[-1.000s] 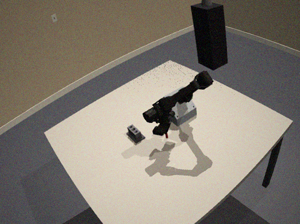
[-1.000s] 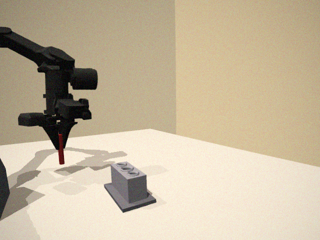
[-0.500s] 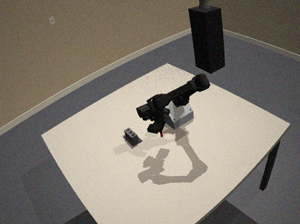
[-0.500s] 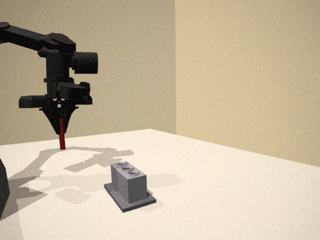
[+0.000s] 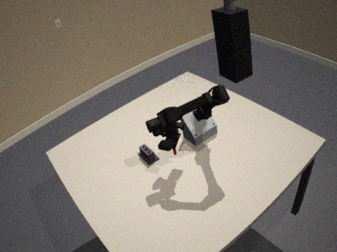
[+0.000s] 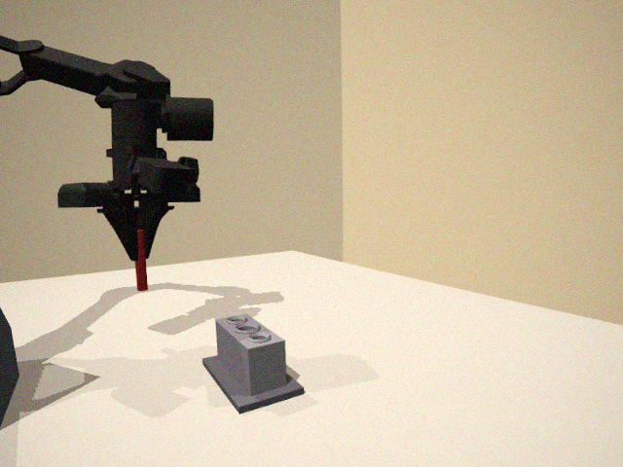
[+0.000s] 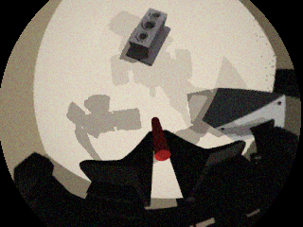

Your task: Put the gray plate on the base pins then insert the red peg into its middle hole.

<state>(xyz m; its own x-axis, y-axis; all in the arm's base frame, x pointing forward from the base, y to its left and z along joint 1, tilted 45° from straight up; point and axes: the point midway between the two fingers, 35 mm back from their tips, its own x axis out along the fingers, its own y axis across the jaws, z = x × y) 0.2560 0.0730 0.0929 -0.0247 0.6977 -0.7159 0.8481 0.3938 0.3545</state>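
Right now my gripper tip is 9 cm short of the gray plate, 16 cm to the left of it and 7 cm above it. From my gripper tip the other things lie so: red peg (right at my gripper tip).
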